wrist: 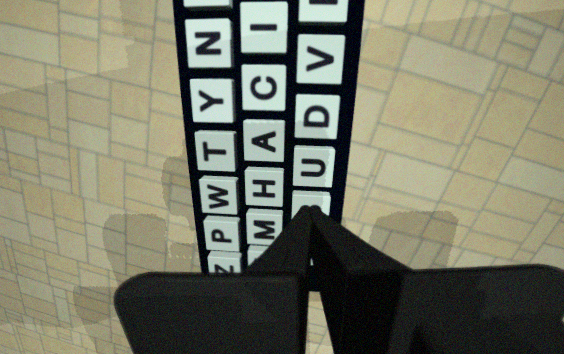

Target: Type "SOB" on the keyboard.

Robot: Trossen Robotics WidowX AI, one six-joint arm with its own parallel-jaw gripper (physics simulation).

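Places are measured from the arm's base along level axes (x ahead, y left, z up), in centimetres.
Pixels of known places: gripper, between the fingertips: point(308, 218).
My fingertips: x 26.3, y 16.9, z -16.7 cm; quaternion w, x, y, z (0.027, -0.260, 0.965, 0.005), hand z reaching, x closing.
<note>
Ahead of a thing's pixels: the offset from my fingertips to its top centre. "*": to the spot under its first point. Level surfaces: height alone.
The black keyboard {dx +4.5, dy -4.4, dz -0.1 cm} point(348, 100) with white letter keys runs from the top edge down the middle of the wrist view, its letters turned sideways. My gripper point(308, 218) is shut and empty. Its fingertips are over the B key {dx +0.1, dy -0.3, dz -0.1 cm} point(321, 198), next to the U key {dx +1.0, dy -2.1, dz -0.1 cm} point(313, 167) in the right-hand row, and hide its letter. I cannot tell whether the tips touch the key. The fingers also hide keys below it. An S key does not show. A key {* dx +7.4, dy -5.6, dz +0.0 cm} point(207, 2) above N is cut off by the top edge, its letter out of view.
The D key {dx +2.0, dy -3.9, dz -0.1 cm} point(317, 116) and V key {dx +2.9, dy -5.8, dz -0.1 cm} point(320, 59) lie above U. The middle row shows I, C, A, H and M {dx +1.4, dy +1.6, dz -0.1 cm} point(264, 229); the left row shows N, Y, T, W, P and part of Z. Tan tiled surface {dz -1.8 cm} point(440, 130) with soft shadows lies on both sides.
</note>
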